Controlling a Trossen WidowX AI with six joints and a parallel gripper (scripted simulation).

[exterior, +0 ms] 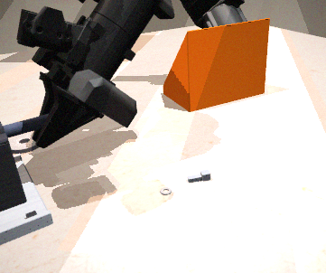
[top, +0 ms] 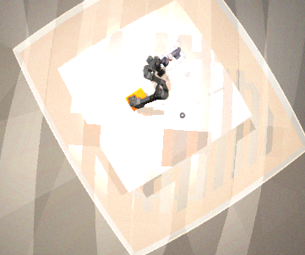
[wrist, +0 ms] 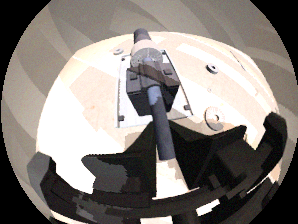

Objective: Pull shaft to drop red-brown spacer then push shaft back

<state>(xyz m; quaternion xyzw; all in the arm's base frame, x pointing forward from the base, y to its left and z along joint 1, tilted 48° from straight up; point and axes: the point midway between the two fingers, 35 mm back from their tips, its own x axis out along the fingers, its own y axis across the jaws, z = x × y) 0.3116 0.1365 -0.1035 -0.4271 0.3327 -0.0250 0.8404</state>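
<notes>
Right now the blue-grey shaft is 6 cm ahead of my gripper tip, 2 cm to the left of it and 2 cm above it. From my gripper tip the other things lie so: red-brown spacer 10 cm ahead, 3 cm to the left, 3 cm below; then small grey bolt 17 cm behind, 6 cm to the left, 5 cm below; then pale washer 3 cm ahead, 12 cm to the right, 5 cm below.
</notes>
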